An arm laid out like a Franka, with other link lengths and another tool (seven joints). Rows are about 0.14 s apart.
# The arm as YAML. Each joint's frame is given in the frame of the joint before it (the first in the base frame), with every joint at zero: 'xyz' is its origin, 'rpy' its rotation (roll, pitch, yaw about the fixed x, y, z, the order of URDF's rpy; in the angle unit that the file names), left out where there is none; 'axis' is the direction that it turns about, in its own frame. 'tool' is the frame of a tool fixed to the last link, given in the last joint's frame.
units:
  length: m
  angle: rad
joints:
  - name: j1
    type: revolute
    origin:
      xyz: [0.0, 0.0, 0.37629]
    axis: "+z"
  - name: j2
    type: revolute
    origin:
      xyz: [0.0, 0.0, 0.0]
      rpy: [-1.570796, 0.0, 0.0]
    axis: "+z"
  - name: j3
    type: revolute
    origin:
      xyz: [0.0, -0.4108, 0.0]
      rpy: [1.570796, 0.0, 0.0]
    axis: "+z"
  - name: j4
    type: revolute
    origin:
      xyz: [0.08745, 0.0, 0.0]
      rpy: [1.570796, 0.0, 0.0]
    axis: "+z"
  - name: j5
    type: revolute
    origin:
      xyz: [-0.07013, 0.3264, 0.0]
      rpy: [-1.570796, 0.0, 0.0]
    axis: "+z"
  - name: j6
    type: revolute
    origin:
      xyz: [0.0, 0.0, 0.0]
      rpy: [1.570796, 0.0, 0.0]
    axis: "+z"
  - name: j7
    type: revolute
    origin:
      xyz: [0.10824, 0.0, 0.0]
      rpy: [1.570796, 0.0, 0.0]
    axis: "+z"
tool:
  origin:
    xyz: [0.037, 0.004, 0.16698]
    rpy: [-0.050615, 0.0, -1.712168]
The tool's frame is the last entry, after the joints.
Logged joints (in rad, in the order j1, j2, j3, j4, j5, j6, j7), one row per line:
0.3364, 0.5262, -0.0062, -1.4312, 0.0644, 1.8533, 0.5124
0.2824, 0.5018, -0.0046, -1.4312, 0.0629, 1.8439, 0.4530
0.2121, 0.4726, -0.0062, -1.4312, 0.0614, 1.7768, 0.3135
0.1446, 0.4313, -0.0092, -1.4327, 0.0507, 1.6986, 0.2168
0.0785, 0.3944, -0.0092, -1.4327, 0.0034, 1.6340, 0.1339
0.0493, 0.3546, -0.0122, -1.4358, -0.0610, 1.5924, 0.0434
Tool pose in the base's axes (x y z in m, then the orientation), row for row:
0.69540, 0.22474, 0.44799, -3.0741, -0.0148, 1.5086
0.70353, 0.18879, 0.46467, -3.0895, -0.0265, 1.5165
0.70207, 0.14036, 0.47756, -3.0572, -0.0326, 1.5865
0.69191, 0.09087, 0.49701, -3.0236, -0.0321, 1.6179
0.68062, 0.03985, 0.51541, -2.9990, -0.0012, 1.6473
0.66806, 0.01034, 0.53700, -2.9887, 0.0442, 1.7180
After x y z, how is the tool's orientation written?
As angles about the fixed x, y, z axes (roll, pitch, yaw), in radians.
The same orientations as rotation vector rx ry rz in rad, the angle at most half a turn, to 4 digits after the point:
-2.2453, -2.1109, 0.0546
-2.2394, -2.1225, 0.0256
-2.1442, -2.1812, 0.0571
-2.0932, -2.1983, 0.0961
-2.0656, -2.2301, 0.1580
-2.0074, -2.3190, 0.2222

